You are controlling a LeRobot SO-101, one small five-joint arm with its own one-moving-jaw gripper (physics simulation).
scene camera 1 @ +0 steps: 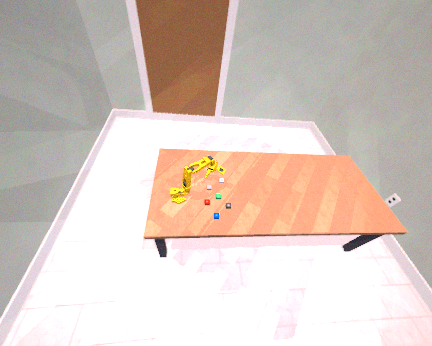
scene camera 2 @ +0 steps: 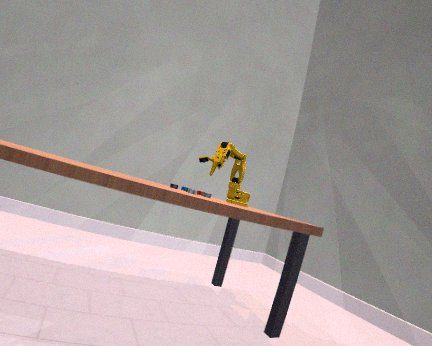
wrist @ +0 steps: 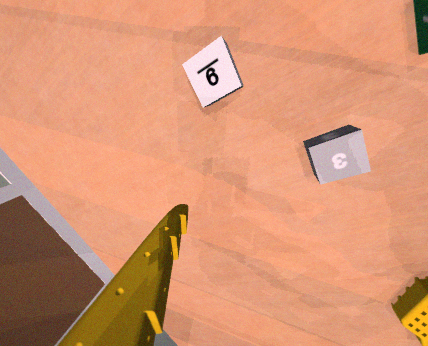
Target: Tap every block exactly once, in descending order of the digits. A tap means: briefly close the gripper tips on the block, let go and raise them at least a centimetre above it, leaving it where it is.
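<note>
My gripper [scene camera 1: 215, 174] [scene camera 2: 206, 167] is fully open and empty, high above the table near the white block. In the wrist view, its one notched jaw [wrist: 145, 275] shows. The white block [scene camera 1: 221, 180] [wrist: 212, 72] lies beyond that tip; its mark looks like a 6 under a bar, so a 9 with the bar beneath. A grey block [scene camera 1: 209, 187] [wrist: 341, 157] shows an upside-down 3. A green block [scene camera 1: 218, 196] [wrist: 423, 30] is cut by the wrist view's corner. Red [scene camera 1: 207, 202] [scene camera 2: 200, 193], dark [scene camera 1: 228, 205] [scene camera 2: 174, 186] and blue [scene camera 1: 216, 216] [scene camera 2: 184, 189] blocks have unreadable digits.
The blocks stand apart on the wooden table [scene camera 1: 300, 195] [scene camera 2: 125, 185]. The arm's yellow base [scene camera 1: 178, 195] [scene camera 2: 238, 196] stands left of them in scene camera 1, and part of it shows at the wrist view's lower right. The table's edge crosses the lower left of the wrist view.
</note>
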